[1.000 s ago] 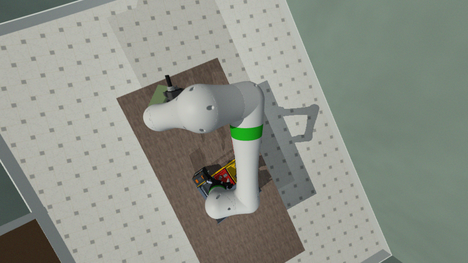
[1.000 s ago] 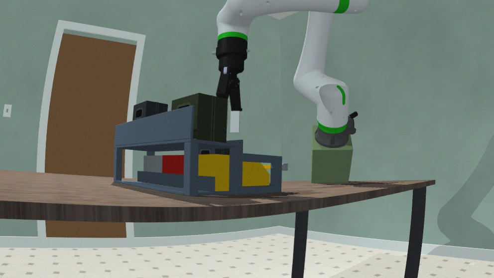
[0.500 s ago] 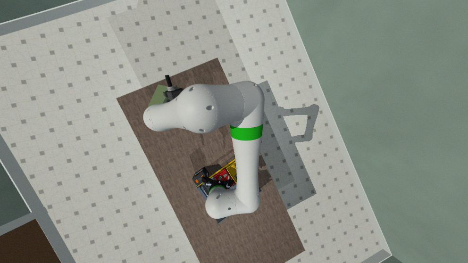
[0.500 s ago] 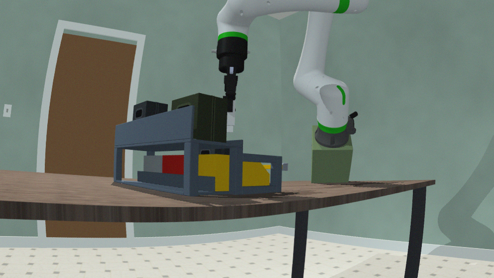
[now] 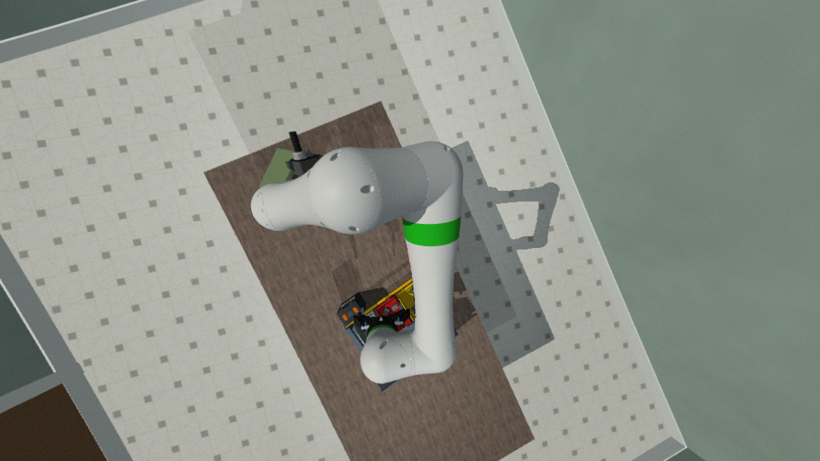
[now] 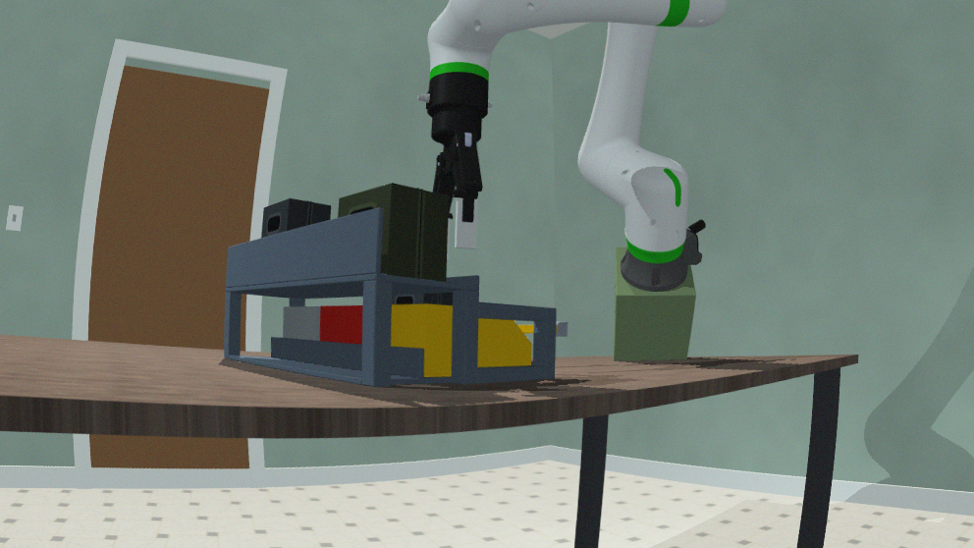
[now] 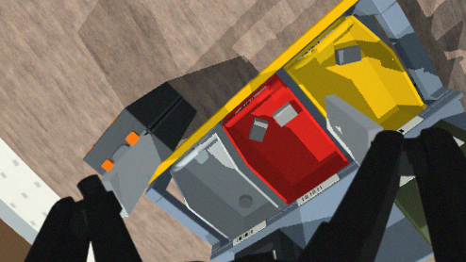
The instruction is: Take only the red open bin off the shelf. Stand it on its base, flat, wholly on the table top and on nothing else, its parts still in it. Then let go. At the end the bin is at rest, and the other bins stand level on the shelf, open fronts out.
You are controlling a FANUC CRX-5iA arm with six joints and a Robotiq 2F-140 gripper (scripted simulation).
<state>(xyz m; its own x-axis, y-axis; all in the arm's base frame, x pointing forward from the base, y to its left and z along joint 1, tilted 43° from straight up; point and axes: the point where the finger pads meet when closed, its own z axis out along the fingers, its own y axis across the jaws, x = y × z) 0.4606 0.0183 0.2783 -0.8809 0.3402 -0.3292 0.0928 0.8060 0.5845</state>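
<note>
The thin yellow bar is 11 cm below my hand. Round my hand: red open bin (9 cm ahead, 4 cm to the left, 13 cm below); grey bin (14 cm ahead, 6 cm to the right, 13 cm below); yellow bin (5 cm ahead, 15 cm to the left, 13 cm below).
</note>
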